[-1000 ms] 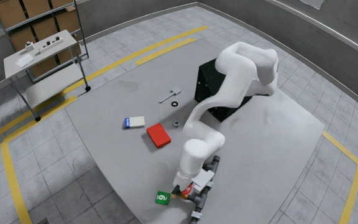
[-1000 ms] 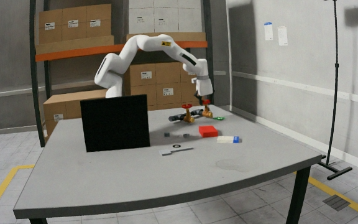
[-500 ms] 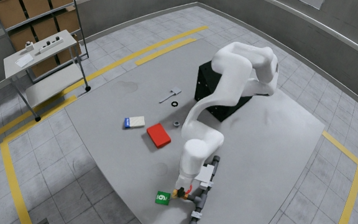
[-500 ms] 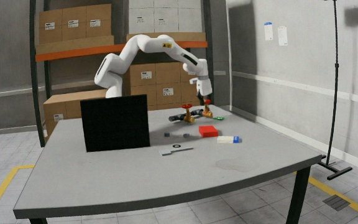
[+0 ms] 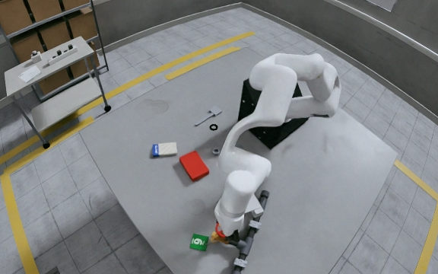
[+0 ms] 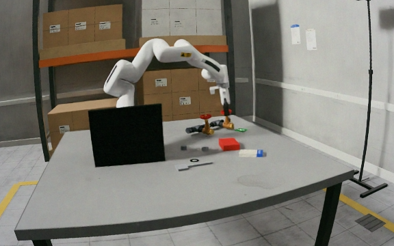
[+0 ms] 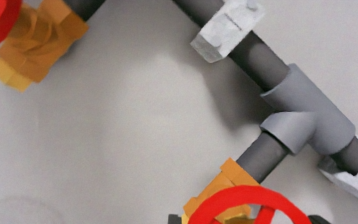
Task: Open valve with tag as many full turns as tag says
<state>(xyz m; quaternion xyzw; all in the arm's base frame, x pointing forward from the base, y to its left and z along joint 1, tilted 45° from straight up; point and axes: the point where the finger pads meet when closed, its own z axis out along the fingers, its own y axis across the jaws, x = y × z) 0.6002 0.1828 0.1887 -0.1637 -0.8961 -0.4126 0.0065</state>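
My hand is 7 cm short of the green tag, 3 cm to the left of it and 11 cm above it. From my hand the other things lie so: grey nut 23 cm behind, 32 cm to the right, 11 cm below; white-and-blue box 5 cm behind, 47 cm to the right, 11 cm below; red block 11 cm behind, 32 cm to the right, 10 cm below.
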